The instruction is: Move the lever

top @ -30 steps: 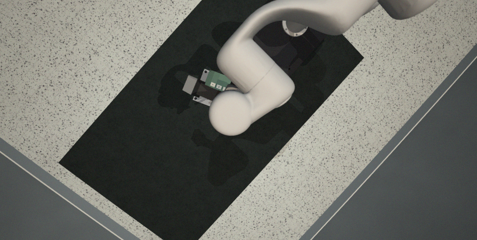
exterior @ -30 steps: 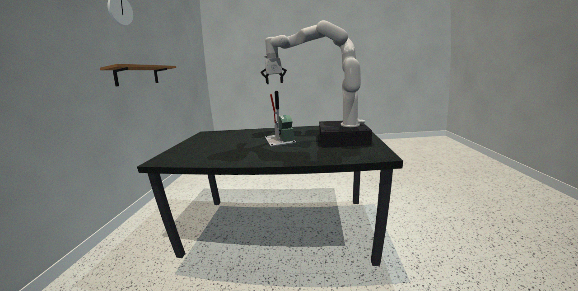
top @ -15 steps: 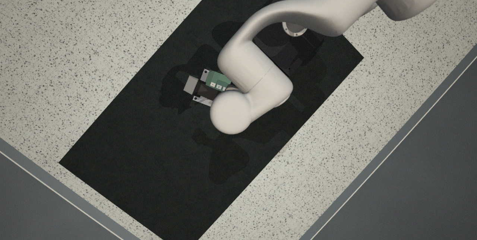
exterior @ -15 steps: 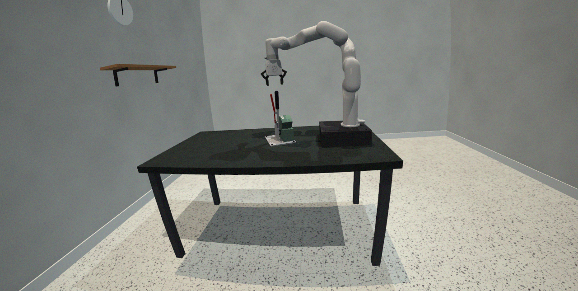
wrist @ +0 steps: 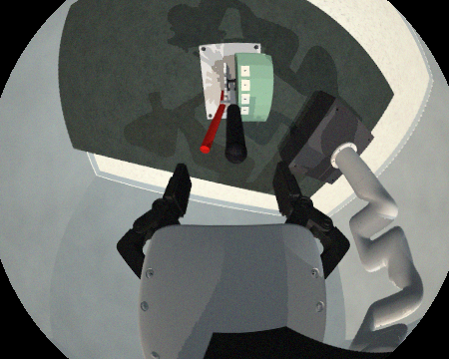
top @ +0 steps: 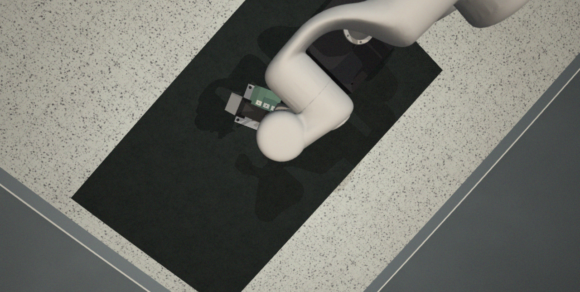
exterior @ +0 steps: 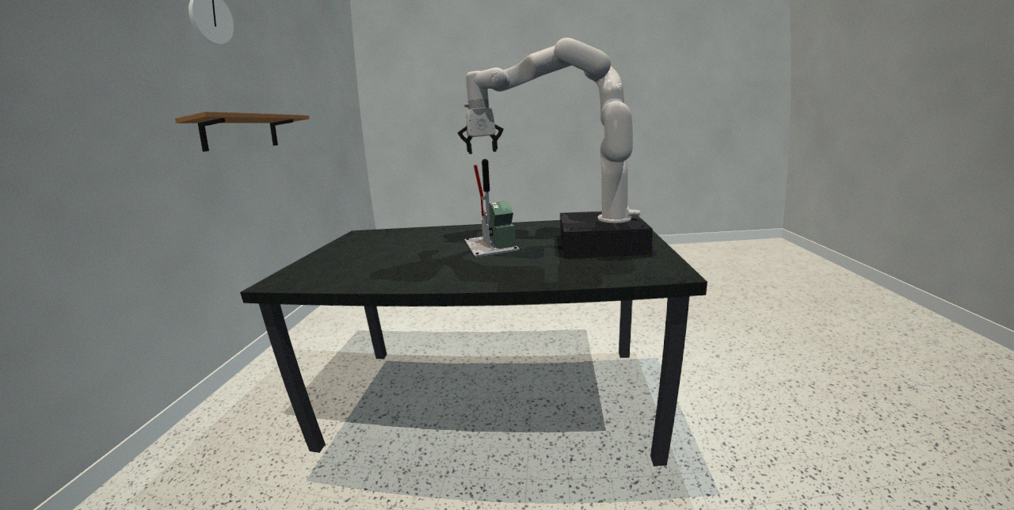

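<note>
Now: hand 18 cm above the red bar and 2 cm short of it.
</note>
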